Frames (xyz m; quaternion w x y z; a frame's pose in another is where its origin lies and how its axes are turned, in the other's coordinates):
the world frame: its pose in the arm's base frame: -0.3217 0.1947 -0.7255 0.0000 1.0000 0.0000 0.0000
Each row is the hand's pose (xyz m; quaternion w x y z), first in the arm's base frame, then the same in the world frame.
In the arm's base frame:
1: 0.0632 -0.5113 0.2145 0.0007 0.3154 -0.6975 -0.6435
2: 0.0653 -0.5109 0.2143 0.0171 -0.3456 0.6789 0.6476
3: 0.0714 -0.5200 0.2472 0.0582 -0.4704 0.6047 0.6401
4: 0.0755 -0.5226 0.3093 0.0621 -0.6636 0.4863 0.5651
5: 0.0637 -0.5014 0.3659 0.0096 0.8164 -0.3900 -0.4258
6: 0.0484 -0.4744 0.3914 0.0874 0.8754 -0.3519 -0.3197
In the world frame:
1: 0.3849 0.7060 -0.9400 0.3154 -0.0007 -0.6435 0.6975
2: 0.3870 0.7056 -0.9398 0.3456 0.0171 -0.6476 0.6789
3: 0.3931 0.7147 -0.9727 0.4704 0.0582 -0.6401 0.6047
4: 0.3972 0.7173 -1.0348 0.6636 0.0621 -0.5651 0.4863
5: 0.3854 0.6961 -1.0914 0.8164 -0.0096 -0.4258 0.3900
6: 0.3701 0.6691 -1.1169 0.8754 -0.0874 -0.3197 0.3519

